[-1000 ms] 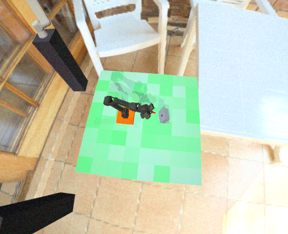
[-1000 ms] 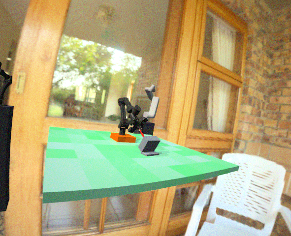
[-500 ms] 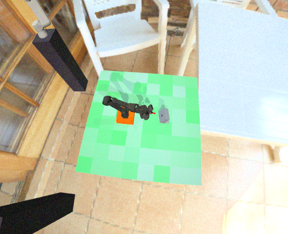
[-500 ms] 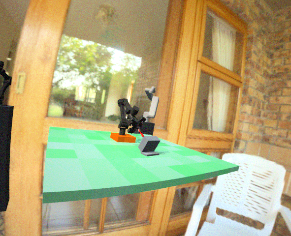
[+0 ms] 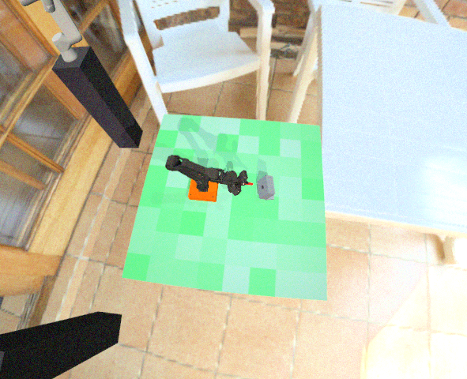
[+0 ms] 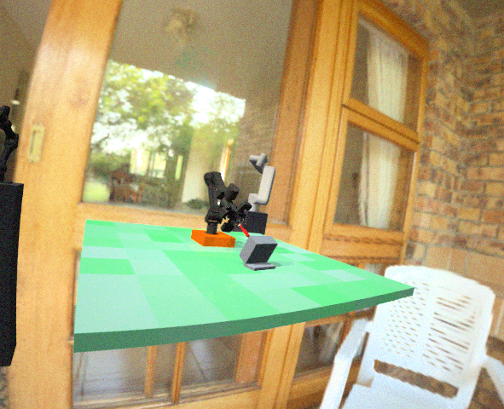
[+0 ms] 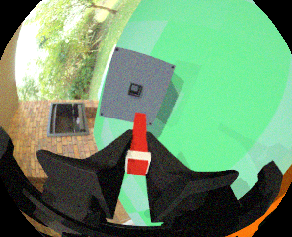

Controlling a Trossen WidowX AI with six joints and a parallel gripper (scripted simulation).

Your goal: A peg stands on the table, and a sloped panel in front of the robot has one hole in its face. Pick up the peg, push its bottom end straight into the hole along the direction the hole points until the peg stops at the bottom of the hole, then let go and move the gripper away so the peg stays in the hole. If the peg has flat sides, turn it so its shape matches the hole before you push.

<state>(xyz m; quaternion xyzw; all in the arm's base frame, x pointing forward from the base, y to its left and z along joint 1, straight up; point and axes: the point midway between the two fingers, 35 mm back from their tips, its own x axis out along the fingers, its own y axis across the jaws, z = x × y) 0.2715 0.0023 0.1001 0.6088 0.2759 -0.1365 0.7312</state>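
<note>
Right now my gripper tip is 13 cm short of the sloped panel and 6 cm above it. The rest, counted from my gripper tip: red peg: 1 cm behind, 1 cm above.
</note>
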